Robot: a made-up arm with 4 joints.
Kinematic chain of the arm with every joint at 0, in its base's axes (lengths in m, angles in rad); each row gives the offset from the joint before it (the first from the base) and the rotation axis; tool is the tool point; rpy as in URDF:
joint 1: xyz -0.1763 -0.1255 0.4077 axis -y
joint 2: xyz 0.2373 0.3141 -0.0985 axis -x
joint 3: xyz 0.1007 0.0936 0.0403 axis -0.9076 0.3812 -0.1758
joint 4: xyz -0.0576 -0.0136 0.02 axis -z
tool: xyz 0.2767 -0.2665 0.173 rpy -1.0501 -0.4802 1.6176
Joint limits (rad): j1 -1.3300..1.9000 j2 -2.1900..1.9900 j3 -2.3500..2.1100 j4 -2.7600..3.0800
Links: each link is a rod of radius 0.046 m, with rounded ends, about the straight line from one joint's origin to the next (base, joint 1, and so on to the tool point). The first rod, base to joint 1, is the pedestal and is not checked.
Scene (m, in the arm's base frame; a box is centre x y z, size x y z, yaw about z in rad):
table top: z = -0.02
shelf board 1: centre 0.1 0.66 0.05 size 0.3 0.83 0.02 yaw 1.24
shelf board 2: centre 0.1 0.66 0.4 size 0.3 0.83 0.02 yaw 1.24
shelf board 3: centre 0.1 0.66 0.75 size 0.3 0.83 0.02 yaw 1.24
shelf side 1: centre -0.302 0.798 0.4 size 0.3 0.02 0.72 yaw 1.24
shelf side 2: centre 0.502 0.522 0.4 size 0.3 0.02 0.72 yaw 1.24
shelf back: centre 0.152 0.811 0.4 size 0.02 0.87 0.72 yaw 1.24
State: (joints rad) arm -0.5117 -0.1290 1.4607 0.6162
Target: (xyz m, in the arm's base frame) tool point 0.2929 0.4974 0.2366
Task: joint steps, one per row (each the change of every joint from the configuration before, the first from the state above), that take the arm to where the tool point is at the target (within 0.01 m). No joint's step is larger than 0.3 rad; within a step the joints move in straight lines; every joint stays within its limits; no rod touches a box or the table.
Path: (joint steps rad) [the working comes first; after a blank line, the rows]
Joints at the target: -1.0287 0.2700 1.3940 0.9328
Straight joint move there: touches shelf board 2, shelf side 2.

1: -0.2728 0.1808 -0.2479 0.1220
2: -0.2727 0.1808 -0.2480 0.1221
3: -0.2728 0.1807 -0.2479 0.1220
4: 0.1004 -0.0477 0.2257 -0.0165
5: 0.1005 -0.0478 0.2257 -0.0165
6: 0.1004 -0.0478 0.2257 -0.0165

